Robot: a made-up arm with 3 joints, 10 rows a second.
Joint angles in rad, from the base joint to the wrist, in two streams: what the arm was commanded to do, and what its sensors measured. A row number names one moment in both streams.
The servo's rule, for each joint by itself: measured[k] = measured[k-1] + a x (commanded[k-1-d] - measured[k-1]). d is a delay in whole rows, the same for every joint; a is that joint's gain. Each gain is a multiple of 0.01, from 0.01 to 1. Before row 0 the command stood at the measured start. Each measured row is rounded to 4 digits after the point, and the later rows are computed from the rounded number. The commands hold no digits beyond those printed.
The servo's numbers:
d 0
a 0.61 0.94 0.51
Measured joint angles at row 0: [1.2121 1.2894 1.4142]
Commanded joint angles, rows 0 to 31: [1.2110 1.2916 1.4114]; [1.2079 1.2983 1.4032]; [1.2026 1.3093 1.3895]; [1.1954 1.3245 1.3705]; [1.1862 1.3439 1.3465]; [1.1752 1.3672 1.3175]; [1.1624 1.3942 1.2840]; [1.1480 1.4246 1.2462]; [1.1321 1.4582 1.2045]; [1.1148 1.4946 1.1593]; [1.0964 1.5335 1.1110]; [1.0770 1.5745 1.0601]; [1.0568 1.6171 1.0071]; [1.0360 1.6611 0.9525]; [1.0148 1.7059 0.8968]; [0.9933 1.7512 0.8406]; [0.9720 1.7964 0.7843]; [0.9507 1.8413 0.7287]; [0.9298 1.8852 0.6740]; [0.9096 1.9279 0.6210]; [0.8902 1.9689 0.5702]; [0.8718 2.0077 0.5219]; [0.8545 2.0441 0.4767]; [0.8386 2.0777 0.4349]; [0.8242 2.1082 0.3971]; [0.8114 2.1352 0.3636]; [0.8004 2.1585 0.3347]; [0.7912 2.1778 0.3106]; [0.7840 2.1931 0.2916]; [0.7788 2.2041 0.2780]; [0.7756 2.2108 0.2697]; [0.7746 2.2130 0.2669]
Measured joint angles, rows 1 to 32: [1.2114 1.2915 1.4128]; [1.2093 1.2979 1.4079]; [1.2052 1.3086 1.3985]; [1.1992 1.3235 1.3842]; [1.1913 1.3427 1.3650]; [1.1815 1.3657 1.3408]; [1.1698 1.3925 1.3118]; [1.1565 1.4227 1.2783]; [1.1416 1.4561 1.2407]; [1.1253 1.4923 1.1992]; [1.1077 1.5310 1.1542]; [1.0890 1.5719 1.1062]; [1.0694 1.6144 1.0557]; [1.0490 1.6583 1.0031]; [1.0281 1.7030 0.9489]; [1.0069 1.7483 0.8937]; [0.9856 1.7935 0.8379]; [0.9643 1.8384 0.7822]; [0.9433 1.8824 0.7270]; [0.9227 1.9252 0.6729]; [0.9029 1.9663 0.6205]; [0.8839 2.0052 0.5702]; [0.8660 2.0418 0.5225]; [0.8493 2.0755 0.4778]; [0.8340 2.1062 0.4366]; [0.8202 2.1335 0.3994]; [0.8081 2.1570 0.3664]; [0.7978 2.1766 0.3379]; [0.7894 2.1921 0.3143]; [0.7829 2.2034 0.2958]; [0.7784 2.2104 0.2825]; [0.7761 2.2128 0.2745]
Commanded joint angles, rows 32 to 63: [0.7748 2.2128 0.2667]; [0.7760 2.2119 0.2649]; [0.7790 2.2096 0.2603]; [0.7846 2.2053 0.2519]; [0.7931 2.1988 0.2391]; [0.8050 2.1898 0.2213]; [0.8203 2.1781 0.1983]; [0.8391 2.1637 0.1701]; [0.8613 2.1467 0.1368]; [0.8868 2.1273 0.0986]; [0.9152 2.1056 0.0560]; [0.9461 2.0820 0.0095]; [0.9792 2.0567 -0.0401]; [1.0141 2.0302 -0.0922]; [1.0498 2.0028 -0.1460]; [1.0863 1.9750 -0.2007]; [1.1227 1.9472 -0.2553]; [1.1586 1.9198 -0.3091]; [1.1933 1.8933 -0.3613]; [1.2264 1.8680 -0.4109]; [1.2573 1.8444 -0.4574]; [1.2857 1.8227 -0.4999]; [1.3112 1.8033 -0.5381]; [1.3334 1.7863 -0.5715]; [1.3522 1.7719 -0.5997]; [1.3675 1.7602 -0.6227]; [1.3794 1.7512 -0.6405]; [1.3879 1.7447 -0.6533]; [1.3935 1.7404 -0.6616]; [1.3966 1.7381 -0.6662]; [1.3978 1.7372 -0.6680]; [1.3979 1.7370 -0.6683]
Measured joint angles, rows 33 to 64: [0.7753 2.2128 0.2705]; [0.7757 2.2120 0.2676]; [0.7777 2.2097 0.2639]; [0.7819 2.2056 0.2578]; [0.7887 2.1992 0.2483]; [0.7986 2.1904 0.2345]; [0.8118 2.1788 0.2160]; [0.8285 2.1646 0.1926]; [0.8485 2.1478 0.1641]; [0.8719 2.1285 0.1307]; [0.8983 2.1070 0.0926]; [0.9275 2.0835 0.0502]; [0.9590 2.0583 0.0041]; [0.9926 2.0319 -0.0450]; [1.0275 2.0045 -0.0965]; [1.0634 1.9768 -0.1496]; [1.0996 1.9490 -0.2035]; [1.1356 1.9216 -0.2574]; [1.1708 1.8950 -0.3104]; [1.2047 1.8696 -0.3617]; [1.2368 1.8459 -0.4105]; [1.2666 1.8241 -0.4561]; [1.2938 1.8045 -0.4979]; [1.3180 1.7874 -0.5354]; [1.3389 1.7728 -0.5682]; [1.3563 1.7610 -0.5960]; [1.3704 1.7518 -0.6187]; [1.3811 1.7451 -0.6363]; [1.3887 1.7407 -0.6492]; [1.3935 1.7383 -0.6579]; [1.3961 1.7373 -0.6631]; [1.3972 1.7370 -0.6658]
